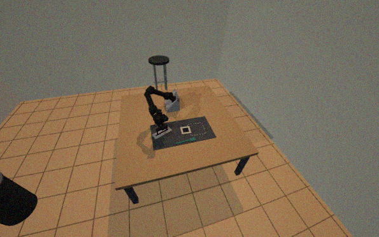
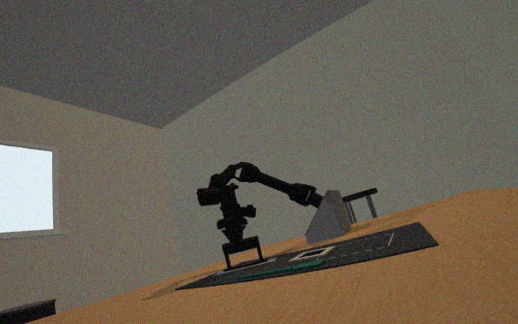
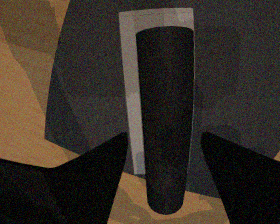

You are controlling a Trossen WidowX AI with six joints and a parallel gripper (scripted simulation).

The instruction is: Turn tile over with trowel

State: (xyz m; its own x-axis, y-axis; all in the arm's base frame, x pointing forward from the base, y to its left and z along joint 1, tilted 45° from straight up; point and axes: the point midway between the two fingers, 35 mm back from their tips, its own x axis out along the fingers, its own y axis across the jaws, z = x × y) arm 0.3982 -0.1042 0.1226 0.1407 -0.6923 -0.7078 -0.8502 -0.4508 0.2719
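Right now the dark mat is 220 mm to the left of my gripper tip and 80 mm below it. Also, from my gripper tip: trowel (260 mm to the left, 130 mm ahead, 60 mm below); tile (250 mm to the left, 60 mm below, 10 mm behind).
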